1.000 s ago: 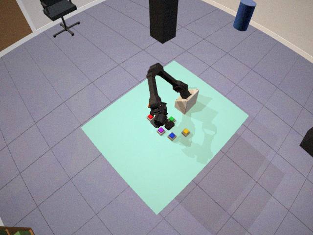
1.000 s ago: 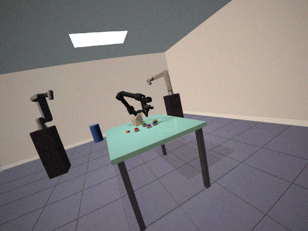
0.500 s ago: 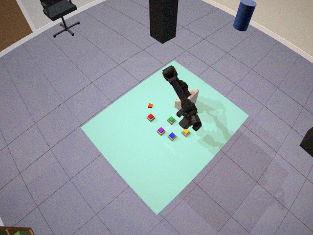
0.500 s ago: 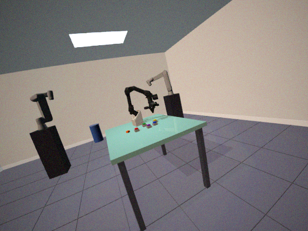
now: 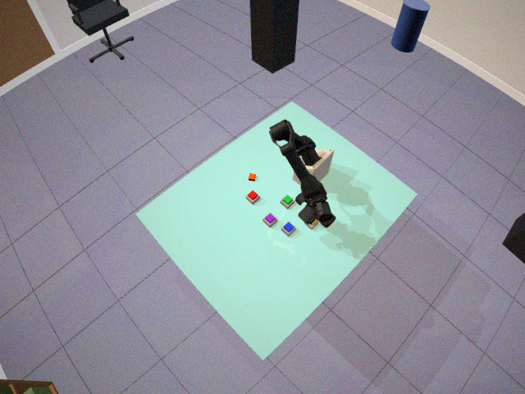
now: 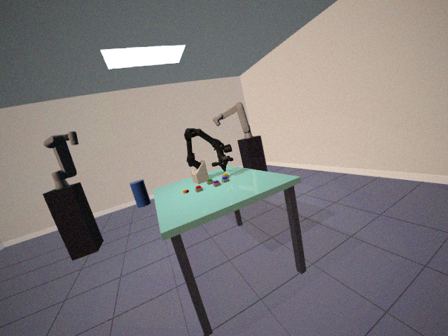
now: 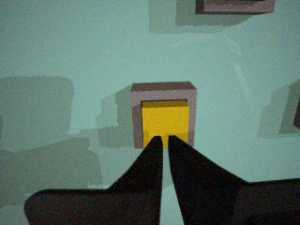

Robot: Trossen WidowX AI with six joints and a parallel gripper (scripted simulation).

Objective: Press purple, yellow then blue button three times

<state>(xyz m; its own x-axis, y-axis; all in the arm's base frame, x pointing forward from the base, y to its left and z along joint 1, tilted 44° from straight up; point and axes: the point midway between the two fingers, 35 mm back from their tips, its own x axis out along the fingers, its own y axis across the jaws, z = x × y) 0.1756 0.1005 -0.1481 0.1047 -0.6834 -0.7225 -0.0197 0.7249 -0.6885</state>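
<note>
Now: gripper tip 30 mm above the yellow button. Also, from my gripper tip: blue button (100 mm ahead, 50 mm to the right, 30 mm below); purple button (140 mm to the right, 130 mm ahead, 30 mm below); green button (150 mm to the right, 30 mm below).
</note>
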